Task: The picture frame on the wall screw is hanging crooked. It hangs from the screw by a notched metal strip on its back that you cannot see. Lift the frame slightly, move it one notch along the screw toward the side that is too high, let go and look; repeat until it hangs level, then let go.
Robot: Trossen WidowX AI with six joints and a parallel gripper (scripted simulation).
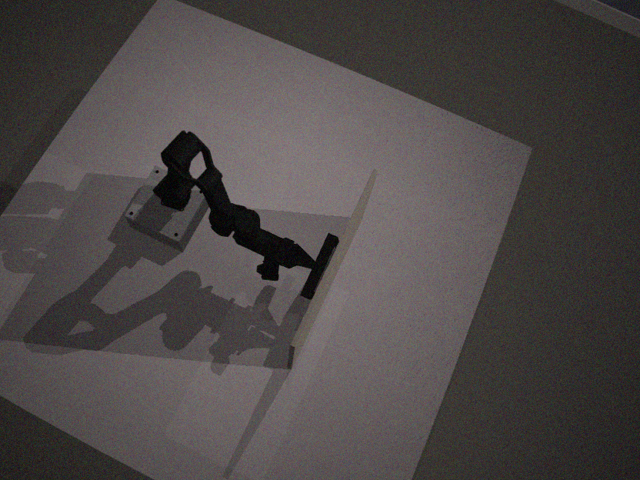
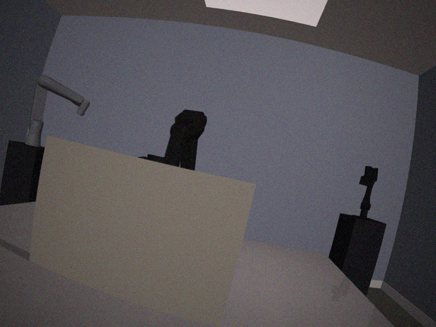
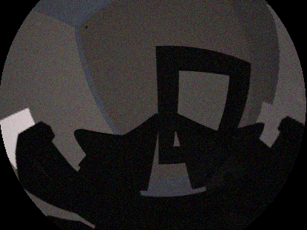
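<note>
Right now the picture frame is 5 cm below my gripper tip, 2 cm to the left of it and 1 cm ahead of it. The rest, counted from my gripper tip: beige wall panel (5 cm below, 2 cm to the left, 2 cm ahead).
</note>
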